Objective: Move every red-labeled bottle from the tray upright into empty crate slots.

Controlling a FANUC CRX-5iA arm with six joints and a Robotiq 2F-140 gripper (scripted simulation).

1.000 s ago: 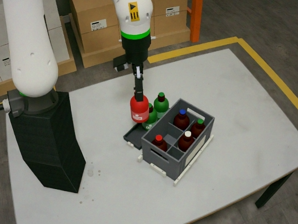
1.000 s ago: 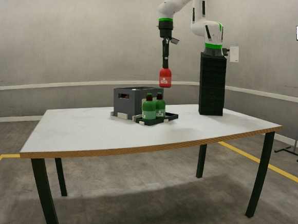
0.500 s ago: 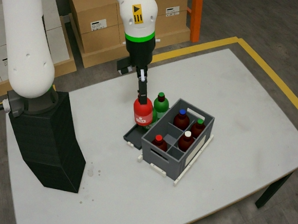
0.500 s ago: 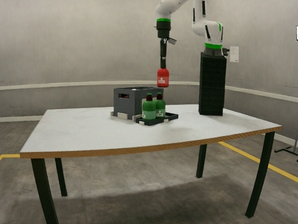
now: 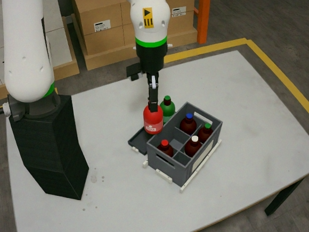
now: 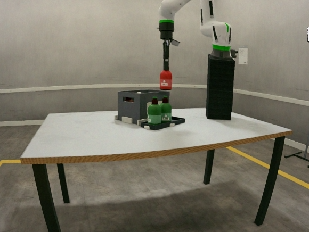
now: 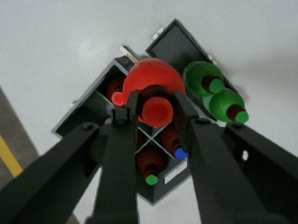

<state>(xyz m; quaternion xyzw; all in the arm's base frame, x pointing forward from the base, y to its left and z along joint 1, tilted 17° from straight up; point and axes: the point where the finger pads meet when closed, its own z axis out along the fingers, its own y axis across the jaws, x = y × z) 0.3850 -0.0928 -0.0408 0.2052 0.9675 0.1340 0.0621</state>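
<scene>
Now: hand 80 mm above the red-labeled bottle. Also, from my hand: dark tray: 60 mm ahead, 110 mm to the left, 330 mm below; grey crate: 100 mm ahead, 70 mm to the right, 260 mm below.
</scene>
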